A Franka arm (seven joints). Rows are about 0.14 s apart.
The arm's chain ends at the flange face. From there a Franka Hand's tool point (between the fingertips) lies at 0.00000 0.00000 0.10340 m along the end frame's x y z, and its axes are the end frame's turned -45 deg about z.
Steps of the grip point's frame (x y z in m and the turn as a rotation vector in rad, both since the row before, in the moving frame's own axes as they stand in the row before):
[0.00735, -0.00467, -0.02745, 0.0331, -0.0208, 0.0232]
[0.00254, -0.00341, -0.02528, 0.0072, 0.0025, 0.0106]
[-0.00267, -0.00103, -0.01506, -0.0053, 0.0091, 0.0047]
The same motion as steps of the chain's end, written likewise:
[0.00582, -0.00755, -0.02737, 0.0087, -0.0381, 0.0232]
[-0.00028, -0.00350, -0.02528, 0.0069, -0.0033, 0.0106]
[-0.00367, 0.00144, -0.01505, 0.0027, 0.0102, 0.0047]

